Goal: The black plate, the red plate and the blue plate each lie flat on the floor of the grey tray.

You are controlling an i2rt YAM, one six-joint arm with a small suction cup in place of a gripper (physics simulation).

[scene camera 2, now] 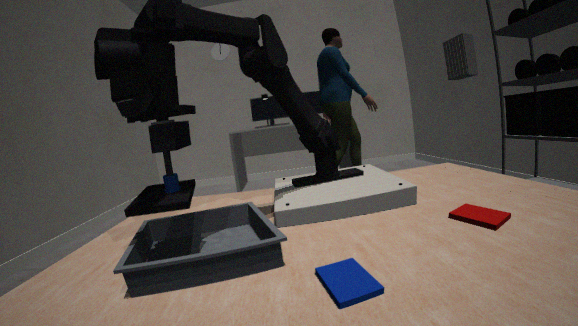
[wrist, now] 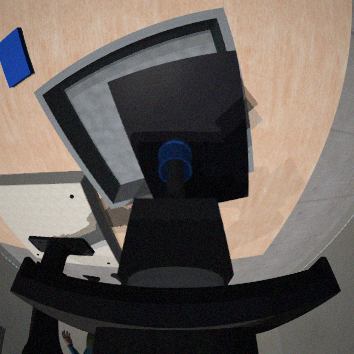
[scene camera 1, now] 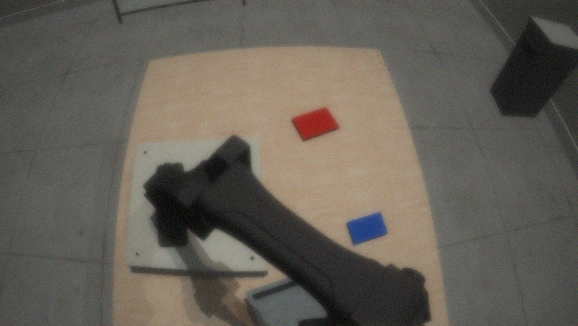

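Where they show: hand, its tool point: (scene camera 2: 174, 196) (wrist: 174, 148); arm's base, origin of its link: (scene camera 2: 328, 178) (wrist: 58, 244).
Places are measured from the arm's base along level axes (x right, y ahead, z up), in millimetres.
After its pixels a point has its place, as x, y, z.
My suction gripper (scene camera 2: 171, 189) (wrist: 175, 167) @[336, 285, 68] is shut on the black plate (scene camera 2: 145, 198) @[374, 319, 77] (wrist: 180, 95) @[344, 335, 75], which hangs about level from the blue cup, above the grey tray's rim height. In the wrist view the plate covers much of the grey tray (scene camera 1: 250, 306) @[248, 152, 5] (scene camera 2: 204, 280) @[285, 384, -37] (wrist: 77, 131) @[192, 280, -26] and reaches past one side of it. The red plate (scene camera 1: 315, 123) @[-198, 367, -35] (scene camera 2: 480, 216) @[-190, 381, -35] lies flat on the table, beyond the arm's base. The blue plate (scene camera 1: 367, 228) @[100, 429, -35] (scene camera 2: 349, 281) @[98, 441, -35] (wrist: 16, 57) @[110, 428, -35] lies flat on the table beside the tray. In scene camera 1 the arm hides the black plate and part of the tray.
The pale base slab (scene camera 1: 150, 250) @[108, -59, -2] (scene camera 2: 345, 205) @[22, 208, -17] (wrist: 40, 200) @[51, 162, -4] stands close to the tray, carrying the arm. A person (scene camera 2: 336, 75) stands behind the table, near a grey desk (scene camera 2: 239, 155). A shelf rack (scene camera 2: 502, 125) stands at the right of scene camera 2.
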